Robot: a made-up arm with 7 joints.
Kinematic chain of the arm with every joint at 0, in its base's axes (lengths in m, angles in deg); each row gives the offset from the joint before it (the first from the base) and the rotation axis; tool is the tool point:
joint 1: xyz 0 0 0.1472 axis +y
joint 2: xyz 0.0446 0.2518 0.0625 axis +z
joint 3: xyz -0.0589 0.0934 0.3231 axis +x
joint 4: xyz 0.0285 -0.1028 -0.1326 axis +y
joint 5: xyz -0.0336 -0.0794 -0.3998 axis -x
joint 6: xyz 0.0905 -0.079 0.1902 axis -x
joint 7: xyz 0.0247 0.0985 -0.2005 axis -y
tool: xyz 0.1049 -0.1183 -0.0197
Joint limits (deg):
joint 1: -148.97..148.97
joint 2: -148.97..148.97
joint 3: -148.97..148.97
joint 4: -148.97..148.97
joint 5: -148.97..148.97
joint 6: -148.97..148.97
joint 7: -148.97..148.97
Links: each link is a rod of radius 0.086 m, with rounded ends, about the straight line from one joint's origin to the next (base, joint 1, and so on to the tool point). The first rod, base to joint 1, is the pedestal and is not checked.
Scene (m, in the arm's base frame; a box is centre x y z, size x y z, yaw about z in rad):
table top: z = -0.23
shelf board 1: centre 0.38 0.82 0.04 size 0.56 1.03 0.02 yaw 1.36
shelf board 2: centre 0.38 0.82 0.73 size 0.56 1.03 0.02 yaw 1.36
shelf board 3: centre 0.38 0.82 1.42 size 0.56 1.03 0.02 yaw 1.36
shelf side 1: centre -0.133 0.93 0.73 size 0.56 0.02 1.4 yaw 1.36
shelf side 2: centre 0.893 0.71 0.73 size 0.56 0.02 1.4 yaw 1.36
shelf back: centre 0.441 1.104 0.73 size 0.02 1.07 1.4 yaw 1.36
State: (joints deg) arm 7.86 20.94 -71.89 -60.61 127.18 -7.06 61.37
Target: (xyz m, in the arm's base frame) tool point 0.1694 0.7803 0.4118
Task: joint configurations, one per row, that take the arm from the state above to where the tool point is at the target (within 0.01 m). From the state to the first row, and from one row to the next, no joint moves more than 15 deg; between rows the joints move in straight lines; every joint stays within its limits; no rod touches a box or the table.
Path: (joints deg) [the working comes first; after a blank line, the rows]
Joints at the target: 51.04 -119.09 -66.38 60.89 148.97 -46.28 79.56
Straight joint move there: touches shelf board 2, shelf side 1.

1: 18.96 6.73 -68.14 -50.73 126.25 -8.22 63.45
2: 30.06 -7.48 -64.38 -40.86 125.31 -9.39 65.53
3: 41.15 -21.70 -60.63 -30.98 124.38 -10.55 67.62
4: 52.25 -35.91 -56.88 -21.10 123.45 -11.72 69.70
5: 63.35 -50.12 -53.12 -11.22 122.51 -12.88 71.78
6: 74.45 -64.33 -49.37 -1.35 121.58 -14.04 73.86
7: 85.54 -78.54 -45.62 8.53 120.64 -15.21 75.94
8: 96.64 -92.76 -41.86 18.41 119.71 -16.37 78.03
9: 85.24 -99.34 -47.99 29.03 127.03 -23.85 78.41
10: 73.84 -105.93 -54.12 39.65 134.34 -31.32 78.79
11: 62.44 -112.51 -60.25 50.27 141.66 -38.80 79.17
12: 51.04 -119.09 -66.38 60.89 148.97 -46.28 79.56

